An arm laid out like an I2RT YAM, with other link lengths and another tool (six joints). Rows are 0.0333 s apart.
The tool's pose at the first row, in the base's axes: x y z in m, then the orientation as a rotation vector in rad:
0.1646, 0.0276, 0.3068, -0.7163, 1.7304, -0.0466
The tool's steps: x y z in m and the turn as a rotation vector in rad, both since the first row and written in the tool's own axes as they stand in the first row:
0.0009, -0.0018, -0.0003, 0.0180, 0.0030, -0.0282
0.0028, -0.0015, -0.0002, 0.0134, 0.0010, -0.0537
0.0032, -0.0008, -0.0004, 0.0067, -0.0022, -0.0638
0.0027, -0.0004, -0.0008, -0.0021, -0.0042, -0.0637
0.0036, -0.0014, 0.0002, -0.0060, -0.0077, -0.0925
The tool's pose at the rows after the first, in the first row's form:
0.1650, 0.0256, 0.3068, -0.7277, 1.7208, -0.0826
0.1648, 0.0250, 0.3050, -0.7529, 1.7102, -0.0955
0.1642, 0.0253, 0.3045, -0.7663, 1.7044, -0.0955
0.1638, 0.0257, 0.3048, -0.7725, 1.7037, -0.0871
0.1650, 0.0248, 0.3042, -0.7997, 1.6900, -0.1023

